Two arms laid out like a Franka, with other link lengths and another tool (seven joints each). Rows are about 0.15 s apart.
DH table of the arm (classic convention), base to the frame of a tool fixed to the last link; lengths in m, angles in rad. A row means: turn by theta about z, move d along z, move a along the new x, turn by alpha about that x. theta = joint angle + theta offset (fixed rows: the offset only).
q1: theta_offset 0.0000, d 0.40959, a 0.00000, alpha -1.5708
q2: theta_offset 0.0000, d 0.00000, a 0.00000, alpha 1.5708
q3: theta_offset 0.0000, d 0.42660, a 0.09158, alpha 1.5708
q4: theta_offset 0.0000, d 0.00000, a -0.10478, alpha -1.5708
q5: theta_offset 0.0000, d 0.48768, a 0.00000, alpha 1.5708
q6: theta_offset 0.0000, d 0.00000, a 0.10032, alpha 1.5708
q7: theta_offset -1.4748, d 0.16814, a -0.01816, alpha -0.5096
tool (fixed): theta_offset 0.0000, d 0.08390, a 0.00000, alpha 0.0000
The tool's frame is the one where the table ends.
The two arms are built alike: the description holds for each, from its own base.
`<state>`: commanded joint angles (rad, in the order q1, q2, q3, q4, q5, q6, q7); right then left.
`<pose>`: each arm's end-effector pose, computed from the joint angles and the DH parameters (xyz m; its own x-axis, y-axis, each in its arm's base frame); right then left.
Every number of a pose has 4 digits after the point.
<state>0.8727 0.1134 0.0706 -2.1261 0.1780 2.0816 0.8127 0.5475 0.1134 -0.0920 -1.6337 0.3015 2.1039 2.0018</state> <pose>0.3969 0.5219 0.3431 0.0604 0.9974 -0.0389 0.9568 -0.0467 0.2869 0.6891 0.3708 0.6371 0.9687 -0.2034 0.1421 -0.2163 -0.9729 0.0822</pose>
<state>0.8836 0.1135 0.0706 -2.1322 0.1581 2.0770 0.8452 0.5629 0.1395 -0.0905 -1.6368 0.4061 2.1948 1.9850</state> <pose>0.3907 0.5199 0.3400 0.0685 0.9957 -0.0627 0.9543 -0.0470 0.2950 0.6990 0.4036 0.6302 0.9626 -0.2356 0.1338 -0.2344 -0.9718 -0.0246</pose>
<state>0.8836 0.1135 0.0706 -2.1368 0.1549 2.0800 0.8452 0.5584 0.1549 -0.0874 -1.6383 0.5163 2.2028 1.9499</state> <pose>0.3904 0.5184 0.3379 0.0669 0.9956 -0.0656 0.9540 -0.0446 0.2964 0.6985 0.4189 0.6223 0.9670 -0.2431 0.0764 -0.2355 -0.9672 -0.0956</pose>
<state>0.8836 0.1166 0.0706 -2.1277 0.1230 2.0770 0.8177 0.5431 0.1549 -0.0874 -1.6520 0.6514 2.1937 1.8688</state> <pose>0.3973 0.5197 0.3406 0.0213 0.9973 -0.0707 0.9488 0.0021 0.3157 0.6963 0.4237 0.6193 0.9740 -0.2251 0.0237 -0.2174 -0.9594 -0.1798</pose>
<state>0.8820 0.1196 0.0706 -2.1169 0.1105 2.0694 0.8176 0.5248 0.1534 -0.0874 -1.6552 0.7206 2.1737 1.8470</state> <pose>0.4015 0.5206 0.3439 0.0149 0.9970 -0.0755 0.9464 0.0103 0.3228 0.6964 0.4201 0.6209 0.9728 -0.2310 -0.0195 -0.2295 -0.9474 -0.2230</pose>
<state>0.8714 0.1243 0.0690 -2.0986 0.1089 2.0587 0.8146 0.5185 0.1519 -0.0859 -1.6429 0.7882 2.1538 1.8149</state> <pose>0.4113 0.5204 0.3496 0.0225 0.9971 -0.0728 0.9458 0.0024 0.3246 0.6941 0.4268 0.6334 0.9761 -0.2135 -0.0404 -0.2162 -0.9365 -0.2760</pose>
